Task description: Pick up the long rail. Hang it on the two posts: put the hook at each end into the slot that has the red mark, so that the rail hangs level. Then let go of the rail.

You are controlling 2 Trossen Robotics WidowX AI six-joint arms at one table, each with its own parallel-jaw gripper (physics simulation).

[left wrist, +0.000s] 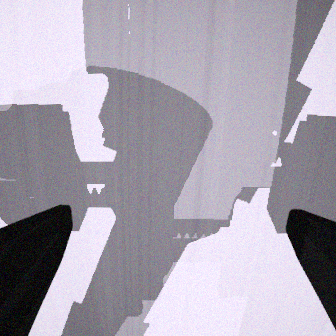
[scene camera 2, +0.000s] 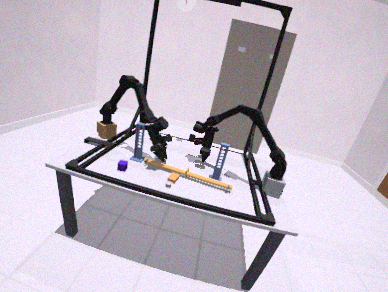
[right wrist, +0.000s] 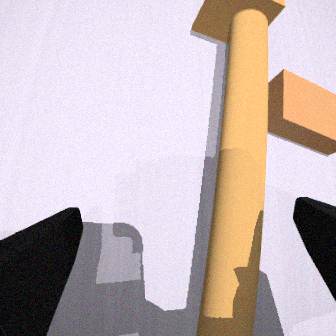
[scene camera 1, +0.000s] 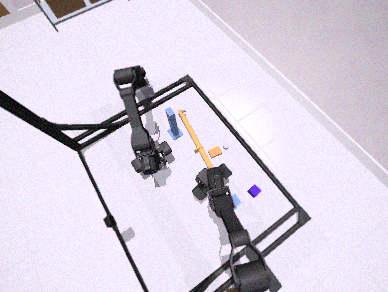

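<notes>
The long orange-yellow rail lies on the table, with a small hook at its far end in scene camera 1. Two upright blue slotted posts stand beside it: one post near the rail's right end in scene camera 2, the other post near its left end, mostly hidden by the right arm in scene camera 1. The red marks are tiny. My right gripper is open above the rail, which shows between its fingers, ungripped. My left gripper is open and empty, apart from the rail.
An orange block lies beside the rail's middle, with a small whitish piece near it. A purple cube lies beyond the rail's other end. A black frame borders the table.
</notes>
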